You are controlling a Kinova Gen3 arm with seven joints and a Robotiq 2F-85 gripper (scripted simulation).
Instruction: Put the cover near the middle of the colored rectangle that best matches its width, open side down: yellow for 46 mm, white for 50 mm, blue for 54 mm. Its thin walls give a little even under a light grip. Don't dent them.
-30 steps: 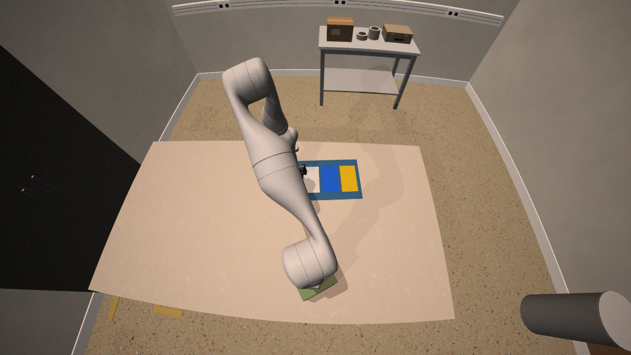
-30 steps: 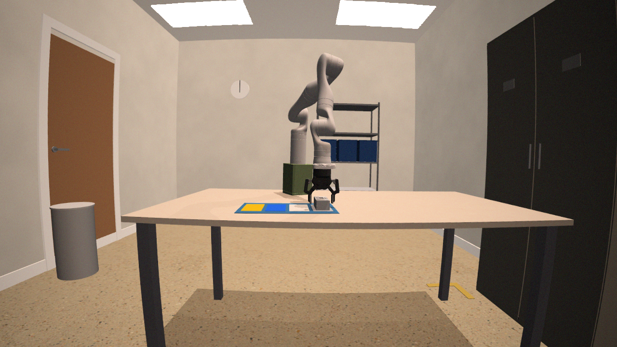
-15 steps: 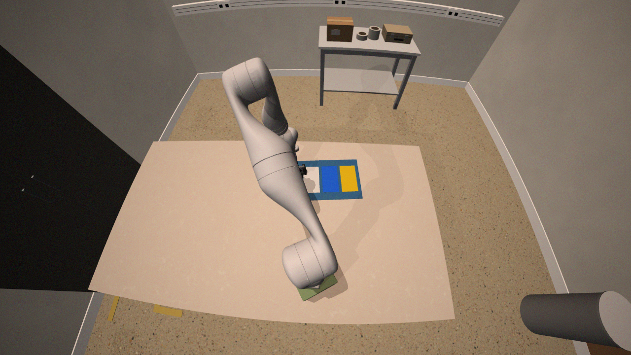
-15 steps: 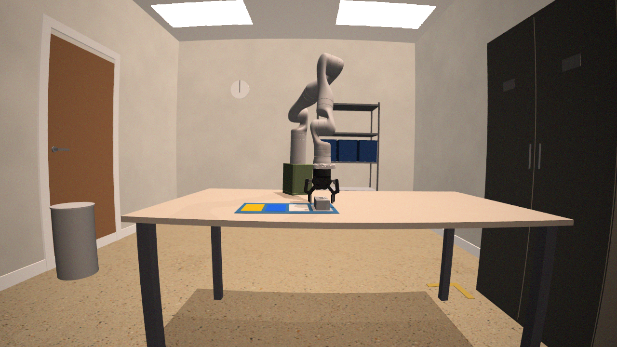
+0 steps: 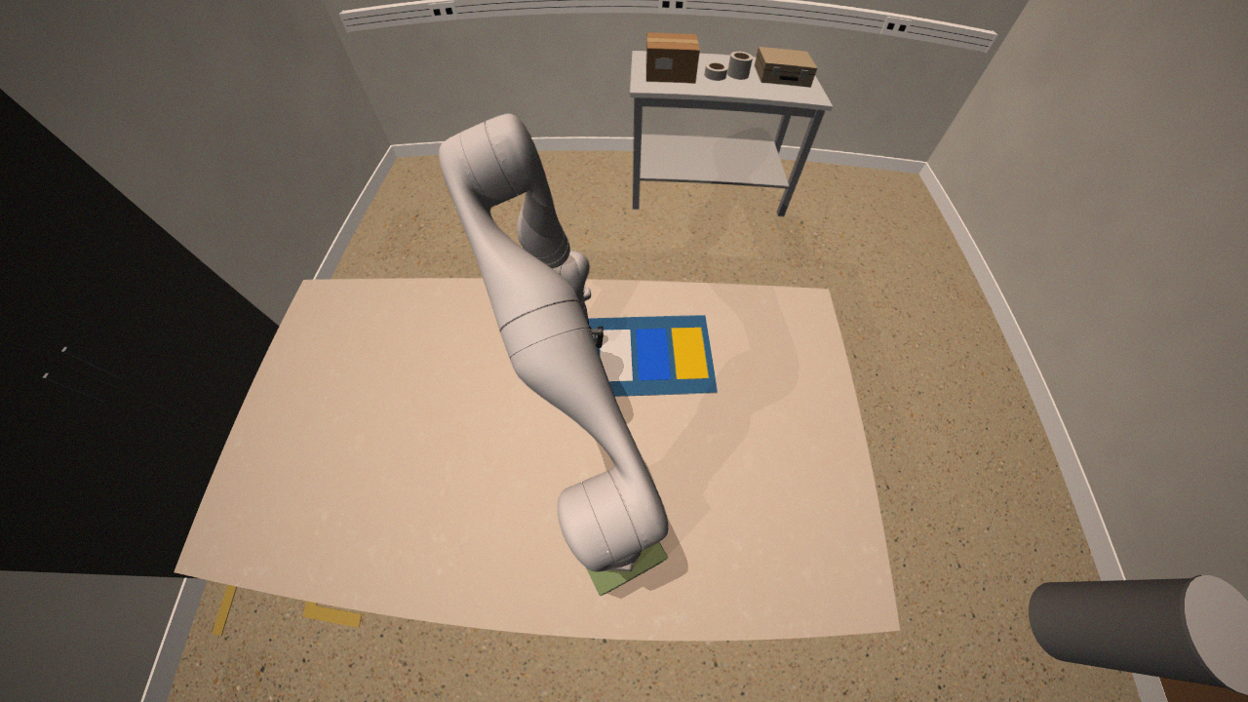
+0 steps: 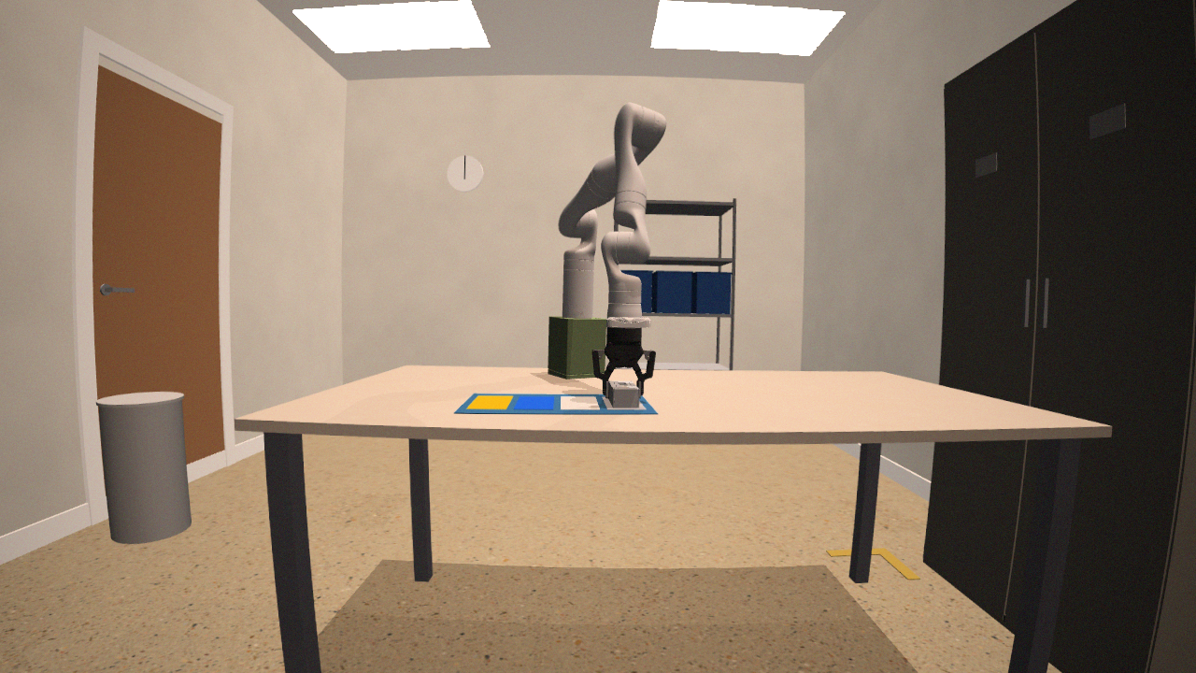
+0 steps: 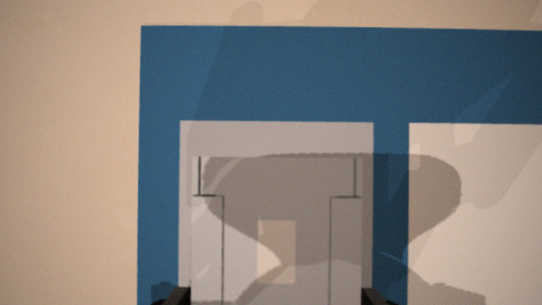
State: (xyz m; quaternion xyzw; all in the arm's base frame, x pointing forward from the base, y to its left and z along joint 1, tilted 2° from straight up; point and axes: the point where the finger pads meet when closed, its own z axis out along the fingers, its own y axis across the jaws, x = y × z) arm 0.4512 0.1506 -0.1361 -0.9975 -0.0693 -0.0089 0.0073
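My gripper is now 10 mm above the cover. Round my hand: mat 140 mm to the right, 60 mm ahead, 30 mm below.
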